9 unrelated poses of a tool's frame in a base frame.
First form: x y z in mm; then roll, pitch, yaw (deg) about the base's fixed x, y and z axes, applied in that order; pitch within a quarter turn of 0, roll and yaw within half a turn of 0.
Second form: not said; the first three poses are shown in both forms.
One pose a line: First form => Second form
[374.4, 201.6, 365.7, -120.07, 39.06, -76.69] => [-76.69, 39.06, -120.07, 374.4, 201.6, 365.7]
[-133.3, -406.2, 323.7, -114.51, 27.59, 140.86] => [140.86, 27.59, -114.51, -133.3, -406.2, 323.7]
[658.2, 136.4, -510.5, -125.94, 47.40, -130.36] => [-130.36, 47.40, -125.94, 658.2, 136.4, -510.5]
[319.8, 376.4, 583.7, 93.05, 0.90, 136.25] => [136.25, 0.90, 93.05, 319.8, 376.4, 583.7]
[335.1, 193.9, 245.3, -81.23, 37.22, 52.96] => [52.96, 37.22, -81.23, 335.1, 193.9, 245.3]
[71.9, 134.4, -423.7, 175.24, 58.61, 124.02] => [124.02, 58.61, 175.24, 71.9, 134.4, -423.7]
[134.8, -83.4, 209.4, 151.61, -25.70, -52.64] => [-52.64, -25.70, 151.61, 134.8, -83.4, 209.4]
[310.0, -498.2, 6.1, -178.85, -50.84, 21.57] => [21.57, -50.84, -178.85, 310.0, -498.2, 6.1]
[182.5, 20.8, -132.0, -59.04, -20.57, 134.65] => [134.65, -20.57, -59.04, 182.5, 20.8, -132.0]
